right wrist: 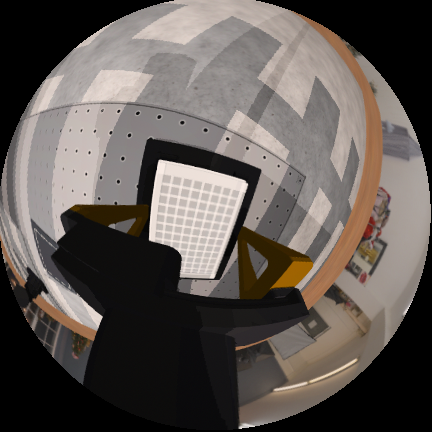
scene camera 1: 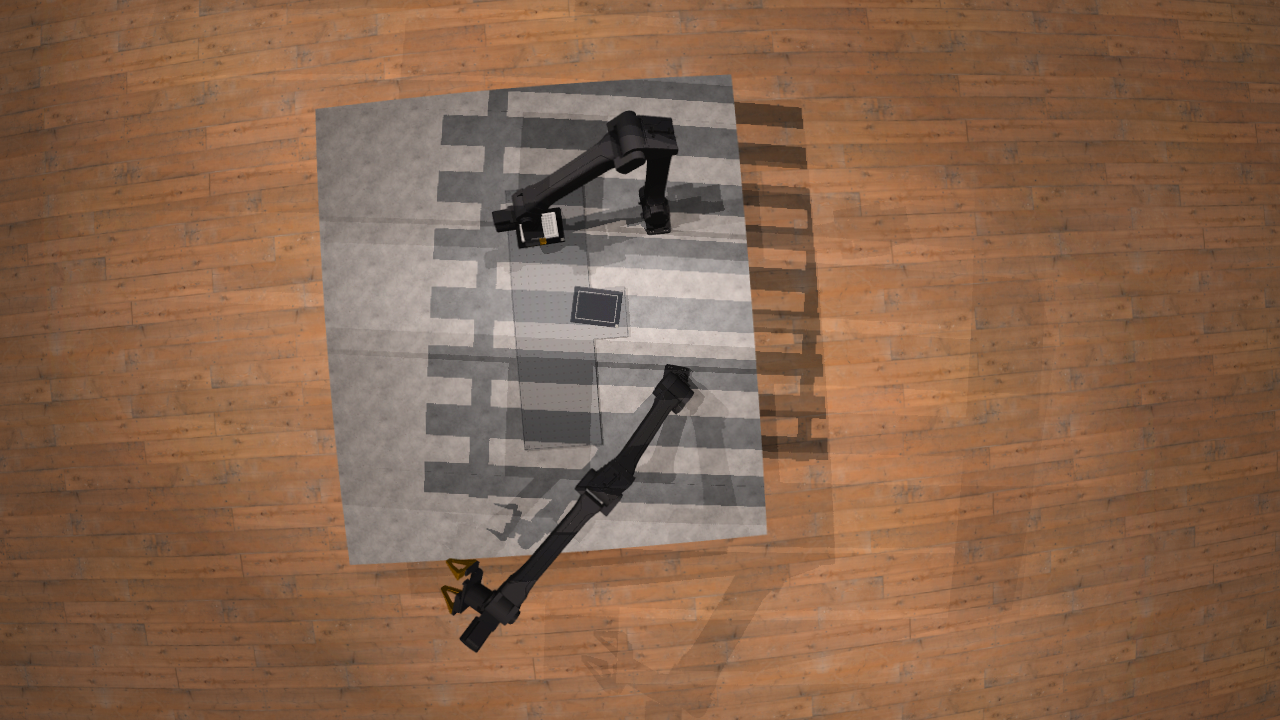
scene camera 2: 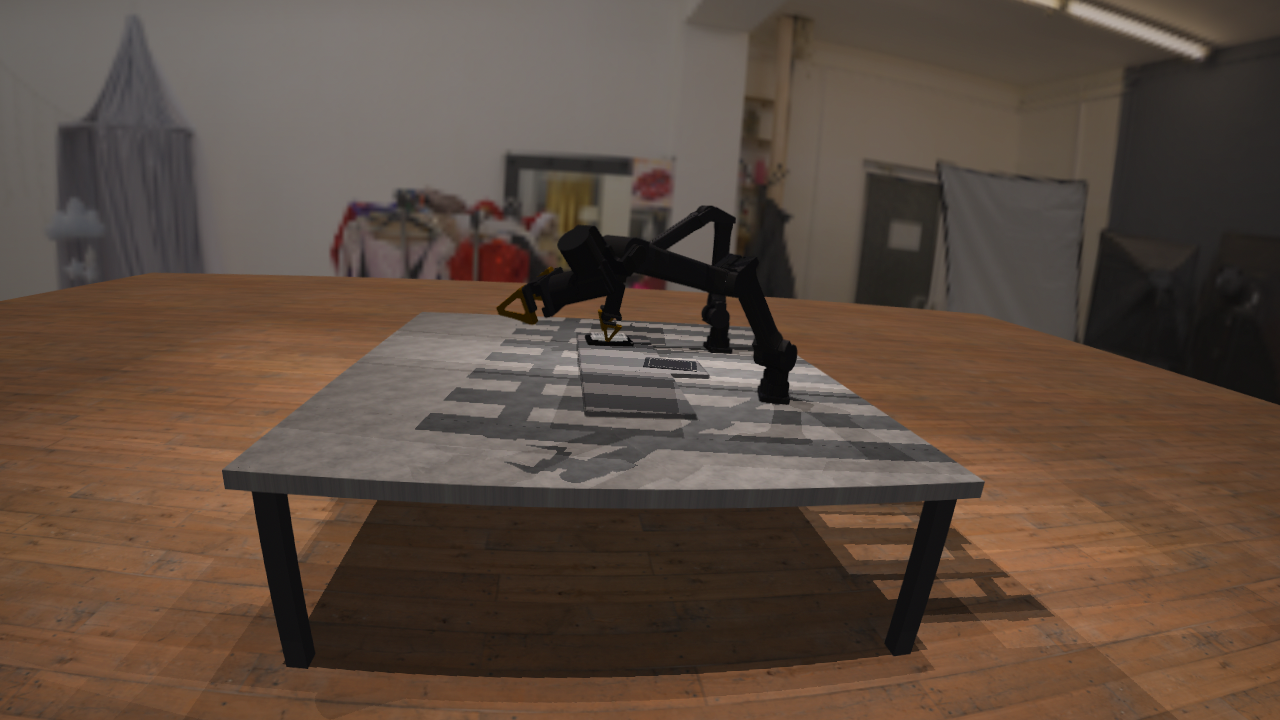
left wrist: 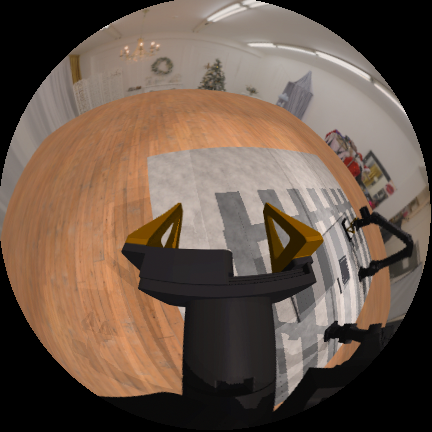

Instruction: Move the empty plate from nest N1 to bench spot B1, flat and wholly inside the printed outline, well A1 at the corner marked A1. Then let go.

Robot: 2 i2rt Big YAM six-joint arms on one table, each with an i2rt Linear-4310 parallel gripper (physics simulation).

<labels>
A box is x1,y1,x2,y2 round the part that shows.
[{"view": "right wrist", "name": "right gripper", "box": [50,204,312,429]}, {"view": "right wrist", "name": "plate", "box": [149,159,247,277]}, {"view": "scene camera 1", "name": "left gripper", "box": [441,558,490,615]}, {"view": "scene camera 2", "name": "left gripper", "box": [497,267,585,324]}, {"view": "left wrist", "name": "left gripper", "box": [121,202,322,391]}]
</labels>
